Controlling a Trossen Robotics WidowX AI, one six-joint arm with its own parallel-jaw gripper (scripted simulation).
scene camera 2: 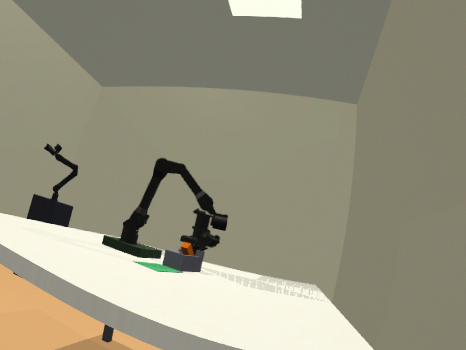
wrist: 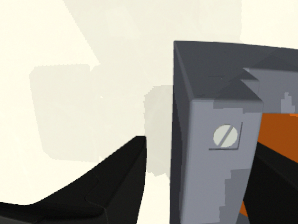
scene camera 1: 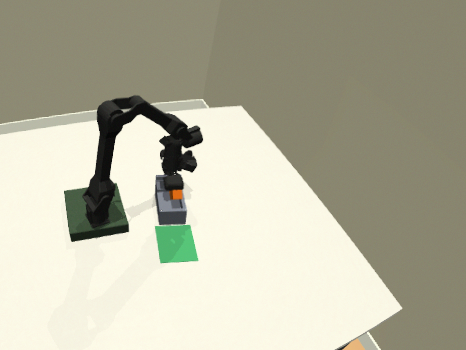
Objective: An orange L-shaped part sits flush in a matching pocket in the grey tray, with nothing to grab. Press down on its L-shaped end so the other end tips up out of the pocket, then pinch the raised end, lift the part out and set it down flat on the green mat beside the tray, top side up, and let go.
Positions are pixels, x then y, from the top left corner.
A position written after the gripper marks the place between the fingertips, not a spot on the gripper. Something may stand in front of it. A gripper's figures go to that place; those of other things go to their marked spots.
Scene:
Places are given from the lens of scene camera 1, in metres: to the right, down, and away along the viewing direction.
gripper [scene camera 1: 169, 186]: -0.22, 0.04, 1.23
green mat [scene camera 1: 176, 244]: -0.18, 0.22, 1.08

